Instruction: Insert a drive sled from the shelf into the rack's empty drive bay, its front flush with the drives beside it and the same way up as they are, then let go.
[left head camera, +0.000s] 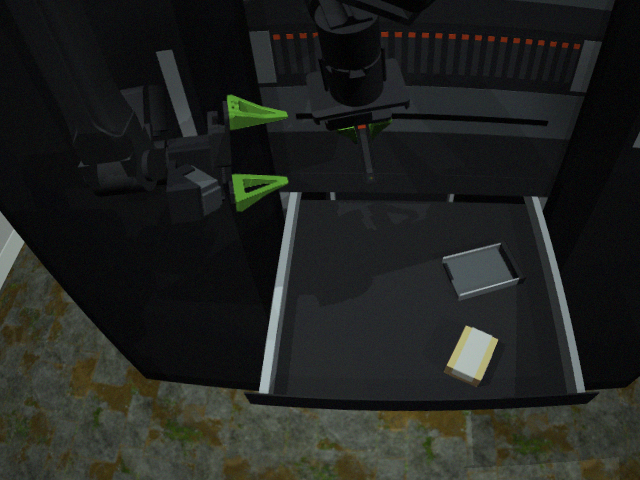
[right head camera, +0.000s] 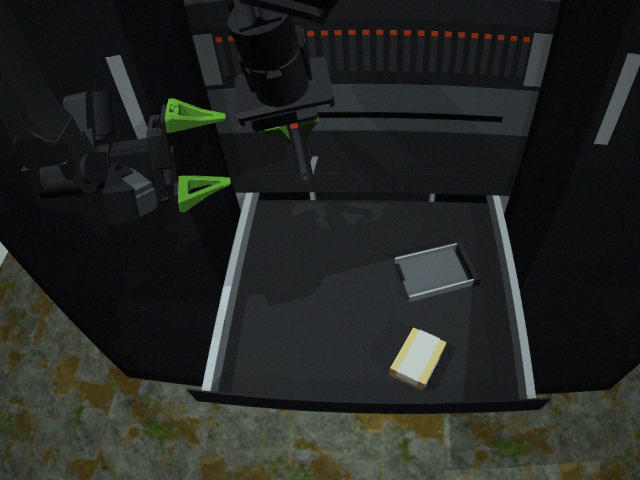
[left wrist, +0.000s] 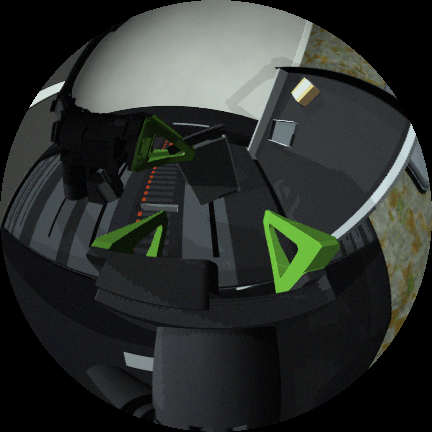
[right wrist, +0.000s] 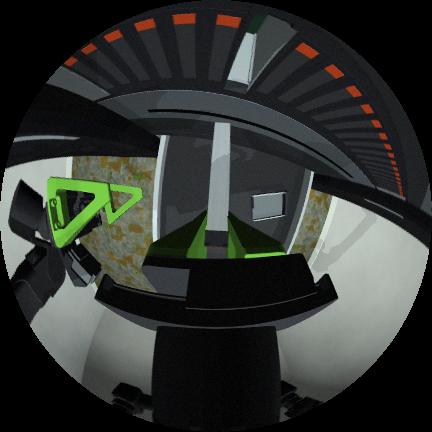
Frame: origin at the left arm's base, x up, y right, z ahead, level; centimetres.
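Seen in the pictures: left gripper, between the fingertips: (left head camera: 287, 148) (right head camera: 228, 150) (left wrist: 215, 215) (right wrist: 129, 191); right gripper, between the fingertips: (left head camera: 363, 138) (right head camera: 299, 138) (left wrist: 193, 153) (right wrist: 215, 215).
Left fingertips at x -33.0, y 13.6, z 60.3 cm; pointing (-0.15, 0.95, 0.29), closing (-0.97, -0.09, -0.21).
Offsets run from my left fingertips to a thing's top centre. "spot": to the spot under its first point. Level surfaces: height alone.
My right gripper (left head camera: 364, 138) (right head camera: 298, 138) (right wrist: 215, 215) is shut on a thin dark and pale grey drive sled {dx +6.1, dy +9.9, dz +1.6 cm} (left head camera: 366, 157) (right head camera: 300, 157) (left wrist: 212, 172) (right wrist: 218, 175), gripping it near its orange-marked end. The sled stands edge-on, out in front of the rack and below the drive row. The row of drives {spot: dx +8.1, dy +23.7, dz +10.3 cm} (left head camera: 465, 57) (right head camera: 418, 52) (right wrist: 185, 52) has orange marks along its top. The empty bay shows a pale grey inner wall (right wrist: 270, 47) between drives in the right wrist view; the right arm hides it in the head views. My left gripper (left head camera: 287, 147) (right head camera: 227, 149) (left wrist: 215, 215) is open and empty, left of the sled.
The pulled-out shelf {dx -22.4 cm} (left head camera: 361, 330) (right head camera: 310, 335) lies below, with pale side rails. On it are a shallow grey tray {dx -20.7, dy +29.1, dz -3.3 cm} (left head camera: 480, 271) (right head camera: 436, 271) (left wrist: 283, 133) (right wrist: 268, 206) and a yellow-and-white box {dx -19.7, dy +25.4, dz -18.6 cm} (left head camera: 471, 355) (right head camera: 417, 357) (left wrist: 305, 91). Dark rack sides flank it.
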